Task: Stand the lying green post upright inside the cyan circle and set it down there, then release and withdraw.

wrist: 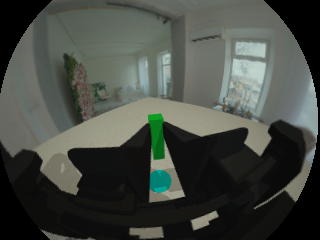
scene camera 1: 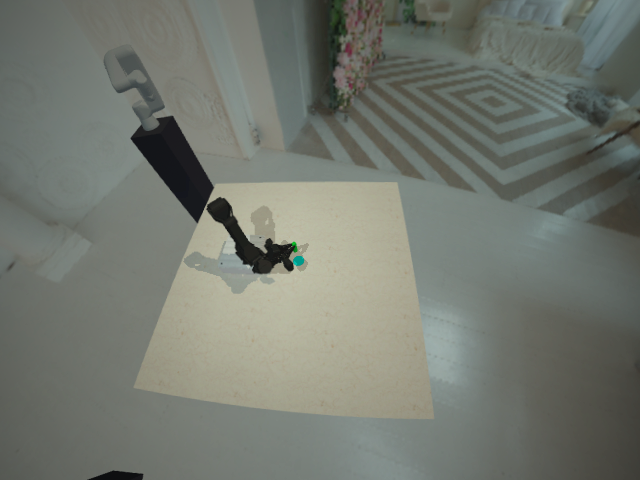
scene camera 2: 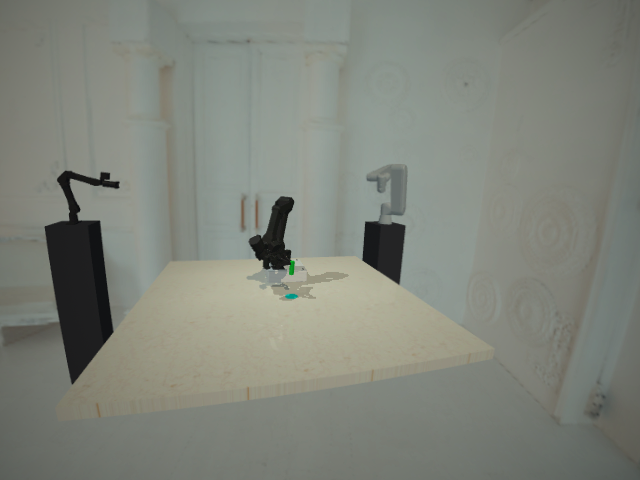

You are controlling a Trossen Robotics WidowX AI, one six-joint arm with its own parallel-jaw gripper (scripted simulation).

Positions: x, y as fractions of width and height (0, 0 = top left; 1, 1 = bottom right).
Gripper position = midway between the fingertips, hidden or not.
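There's a green post being carried by my gripper (wrist: 0.49, 0.52).
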